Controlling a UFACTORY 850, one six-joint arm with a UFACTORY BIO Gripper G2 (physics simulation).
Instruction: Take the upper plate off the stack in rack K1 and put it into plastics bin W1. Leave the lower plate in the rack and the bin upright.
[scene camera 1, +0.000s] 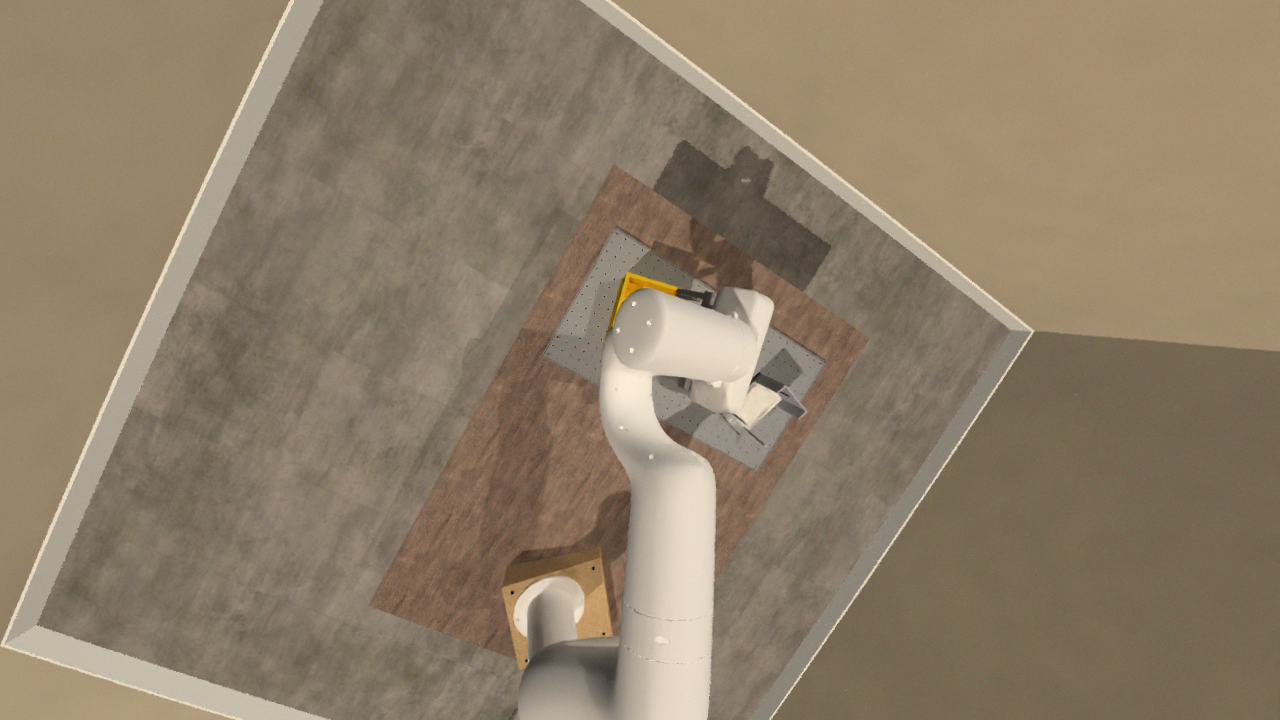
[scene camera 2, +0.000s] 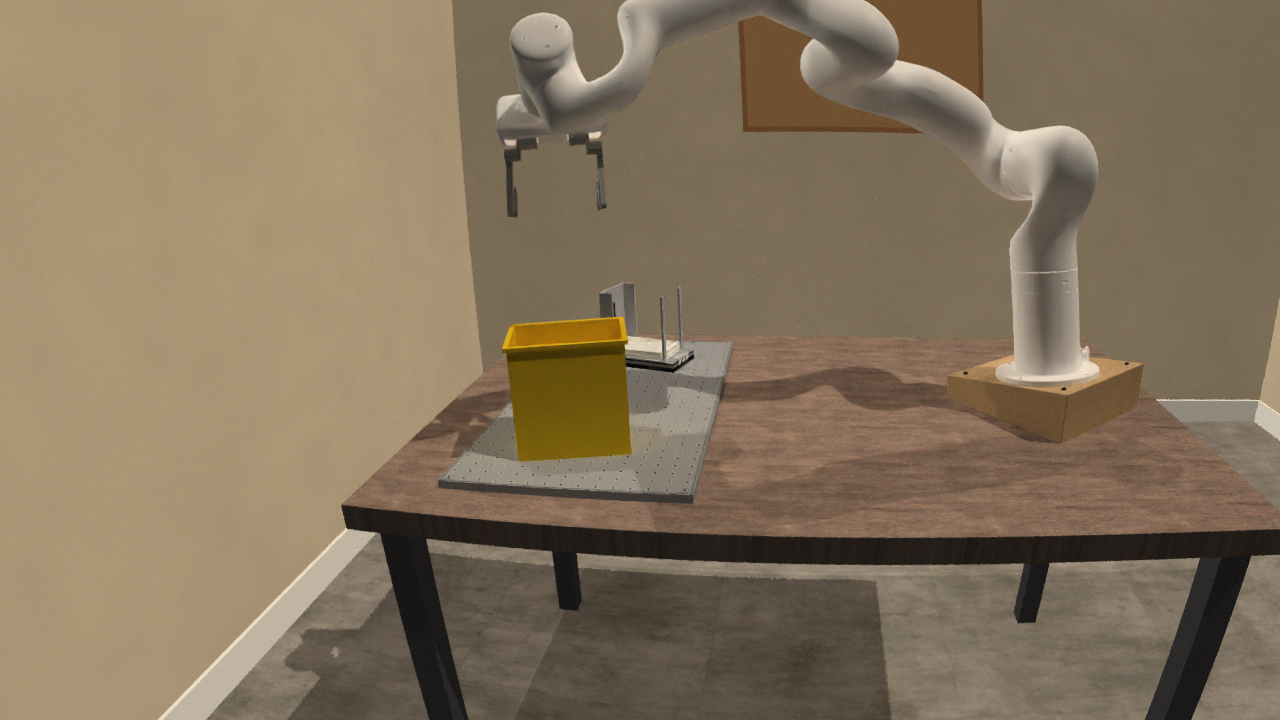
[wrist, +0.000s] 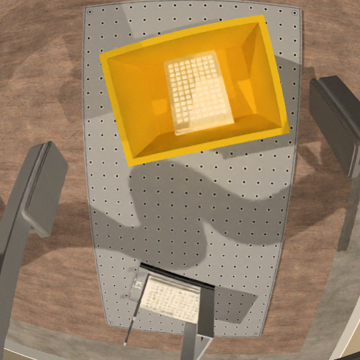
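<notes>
The plastics bin W1 (scene camera 1: 628, 279) (scene camera 2: 570, 394) (wrist: 115, 107) is yellow and stands upright. The upper plate (wrist: 200, 92), white with a grid of wells, lies inside it, well face up, seemingly flat on the bottom. Rack K1 (scene camera 2: 629, 306) (wrist: 206, 310) has metal posts and side panels. The lower plate (scene camera 1: 757, 404) (scene camera 2: 653, 348) (wrist: 171, 298) lies in the rack. My gripper (scene camera 2: 556, 211) (wrist: 191, 159) is open and empty, high above the board. It is well above the bin's rim and apart from both plates. The fingertips are hidden by the arm in scene camera 1.
Bin and rack stand apart on a grey perforated board (scene camera 1: 581, 304) (scene camera 2: 671, 452) (wrist: 250, 175) on the wooden table (scene camera 1: 528, 438) (scene camera 2: 859, 474). The rack's thin posts and side panels rise above its plate. The arm's wooden base block (scene camera 1: 559, 565) (scene camera 2: 1006, 401) stands at the table's other end.
</notes>
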